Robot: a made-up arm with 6 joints.
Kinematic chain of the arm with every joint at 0, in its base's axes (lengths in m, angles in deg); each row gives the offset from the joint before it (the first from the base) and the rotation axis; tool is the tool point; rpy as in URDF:
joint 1: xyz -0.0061 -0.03 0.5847 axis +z
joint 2: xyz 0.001 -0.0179 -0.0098 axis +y
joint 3: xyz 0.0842 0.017 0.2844 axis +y
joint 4: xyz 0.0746 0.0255 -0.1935 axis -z
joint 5: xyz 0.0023 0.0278 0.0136 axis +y
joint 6: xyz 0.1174 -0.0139 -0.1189 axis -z
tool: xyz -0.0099 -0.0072 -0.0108 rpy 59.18 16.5 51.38
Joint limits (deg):
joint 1: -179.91..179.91
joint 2: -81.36..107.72
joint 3: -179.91..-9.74
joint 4: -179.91..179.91
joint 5: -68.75..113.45
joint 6: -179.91..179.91
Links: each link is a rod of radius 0.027 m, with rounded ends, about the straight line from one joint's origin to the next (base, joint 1, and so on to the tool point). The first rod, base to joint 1, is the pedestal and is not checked.
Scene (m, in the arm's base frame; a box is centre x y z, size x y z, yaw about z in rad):
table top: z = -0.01
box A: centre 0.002 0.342 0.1 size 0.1 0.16 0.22 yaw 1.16
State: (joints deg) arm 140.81 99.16 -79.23 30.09 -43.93 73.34
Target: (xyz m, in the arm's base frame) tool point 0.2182 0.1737 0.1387
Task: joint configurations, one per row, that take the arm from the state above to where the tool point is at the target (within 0.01 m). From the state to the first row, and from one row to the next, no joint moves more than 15 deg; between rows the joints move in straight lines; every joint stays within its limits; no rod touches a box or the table.
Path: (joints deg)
1: 137.62 101.30 -70.61 42.96 -48.73 79.15
2: 134.43 103.44 -61.98 55.83 -53.52 84.97
3: 131.24 105.58 -53.36 68.69 -58.32 90.78
4: 128.06 107.72 -44.74 81.56 -63.11 96.60
5: 115.07 107.72 -50.49 76.88 -59.04 91.89
6: 102.09 107.72 -56.23 72.20 -54.97 87.18
7: 89.11 107.72 -61.98 67.52 -50.90 82.48
8: 76.13 107.72 -67.73 62.85 -46.84 77.77
9: 63.14 107.72 -73.48 58.17 -42.77 73.06

